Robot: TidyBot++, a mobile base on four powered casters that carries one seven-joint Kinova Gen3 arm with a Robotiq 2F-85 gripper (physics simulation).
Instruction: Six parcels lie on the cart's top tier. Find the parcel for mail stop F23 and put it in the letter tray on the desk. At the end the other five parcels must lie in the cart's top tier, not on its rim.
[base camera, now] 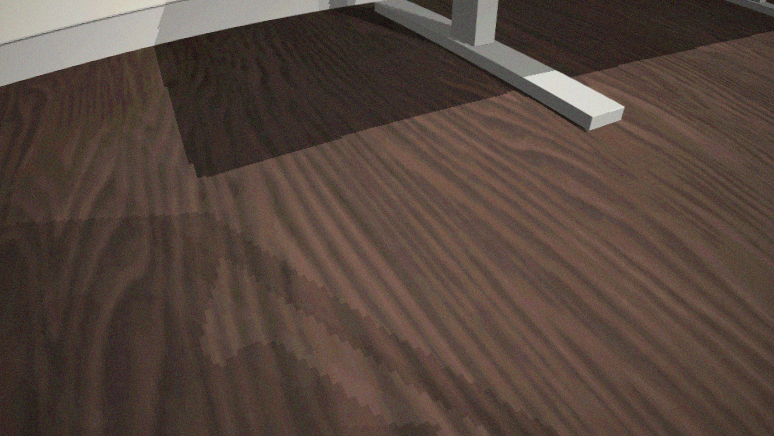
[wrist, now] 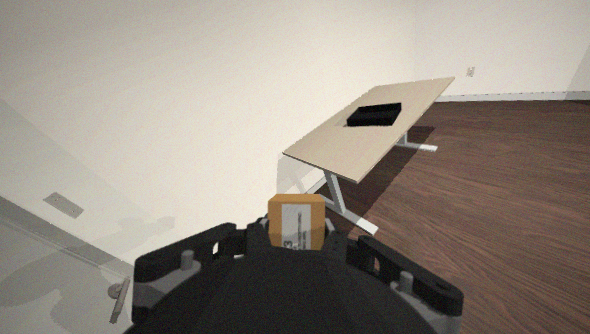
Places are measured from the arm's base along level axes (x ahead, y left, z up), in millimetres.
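Pixels of known places: gripper, fingertip midpoint: (wrist: 296, 225).
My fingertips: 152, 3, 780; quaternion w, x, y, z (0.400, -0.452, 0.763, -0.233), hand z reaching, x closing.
Observation:
For each thing: its middle in the pictures, then the offset to it from my fingertips, as dx, dy, dz. "spot": a spot on its surface instead. Level surfaces: height alone.
- orange-brown parcel, body centre: (wrist: 296, 224) +0, +0, +1
- desk, its level: dz -457
- black letter tray, body centre: (wrist: 373, 115) +1013, -751, -425
- dark wood floor, its level: dz -1177
- grey door with a handle, surface spot: (wrist: 119, 300) spot: +193, +685, -245
My gripper (wrist: 296, 225) is shut on an orange-brown parcel (wrist: 314, 225) at the lower middle of the wrist view. The parcel has a white label, turned sideways; its last character reads 3, and the rest of the stop code is hidden. The desk (wrist: 325, 150) stands beyond the gripper, up and to the right in the wrist view, with a light wood top. The black letter tray (wrist: 374, 116) lies on the desk top, well apart from the parcel. The cart and the other parcels do not show in either view.
The desk's white foot (base camera: 574, 94) (wrist: 360, 222) stands on the dark wood floor (base camera: 460, 243) (wrist: 515, 200). A pale wall (wrist: 200, 75) runs behind the desk. A grey door with a handle (wrist: 119, 300) is at the left in the wrist view.

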